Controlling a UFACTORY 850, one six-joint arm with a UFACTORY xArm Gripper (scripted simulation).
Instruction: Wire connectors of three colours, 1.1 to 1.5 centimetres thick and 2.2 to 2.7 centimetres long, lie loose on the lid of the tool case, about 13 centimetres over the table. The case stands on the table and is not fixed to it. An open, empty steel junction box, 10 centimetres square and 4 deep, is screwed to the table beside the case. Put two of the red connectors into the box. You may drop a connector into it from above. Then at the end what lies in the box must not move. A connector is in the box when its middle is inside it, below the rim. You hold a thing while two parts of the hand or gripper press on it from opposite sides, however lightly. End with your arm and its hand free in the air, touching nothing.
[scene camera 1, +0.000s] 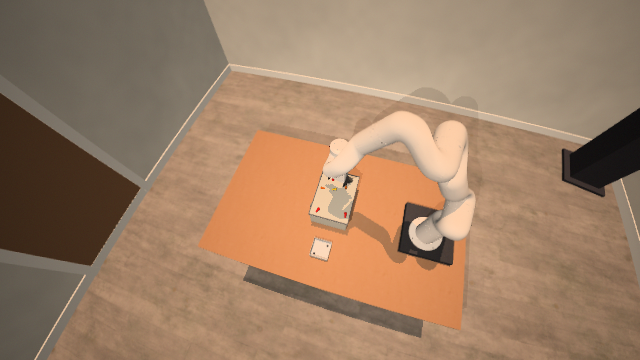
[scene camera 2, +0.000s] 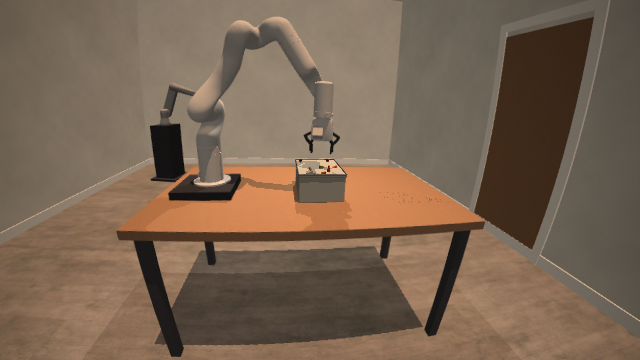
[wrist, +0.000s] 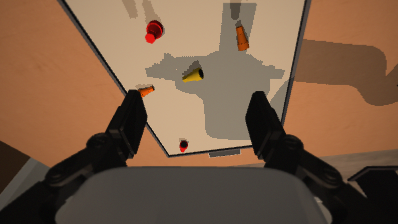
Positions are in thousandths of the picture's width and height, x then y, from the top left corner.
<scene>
tool case: scene camera 1 521, 568; scene camera 2 493, 518; wrist 526, 511
</scene>
